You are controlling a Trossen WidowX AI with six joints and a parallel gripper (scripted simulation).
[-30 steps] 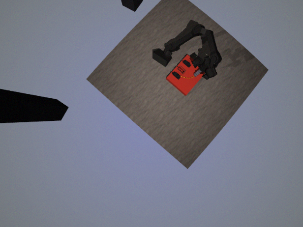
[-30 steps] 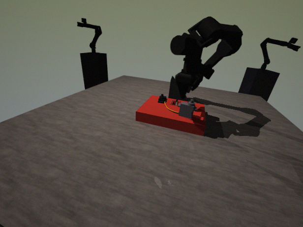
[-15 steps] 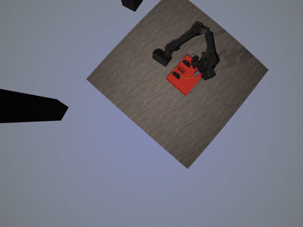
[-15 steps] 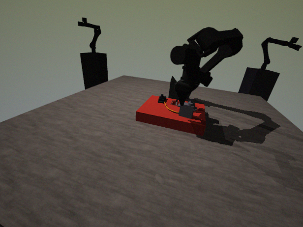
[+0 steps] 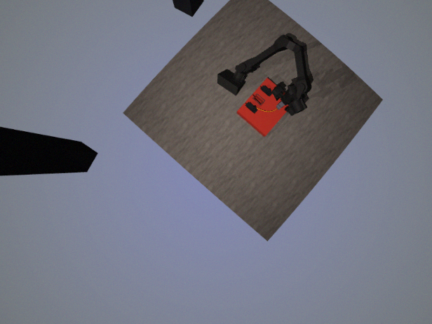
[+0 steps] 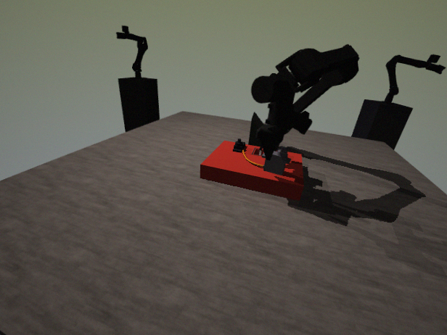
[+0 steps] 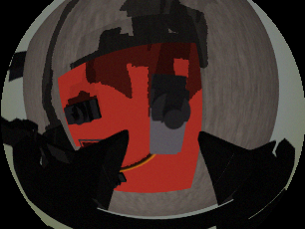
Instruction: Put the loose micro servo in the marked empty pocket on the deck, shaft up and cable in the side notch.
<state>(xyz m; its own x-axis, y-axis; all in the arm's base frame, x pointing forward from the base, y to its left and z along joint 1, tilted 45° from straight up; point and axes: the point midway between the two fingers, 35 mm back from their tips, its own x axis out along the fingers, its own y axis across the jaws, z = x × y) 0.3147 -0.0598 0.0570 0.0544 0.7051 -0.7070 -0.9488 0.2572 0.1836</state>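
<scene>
Right now my gripper tip is 70 mm above the red deck, 40 mm to the left of it and 30 mm past it.
</scene>
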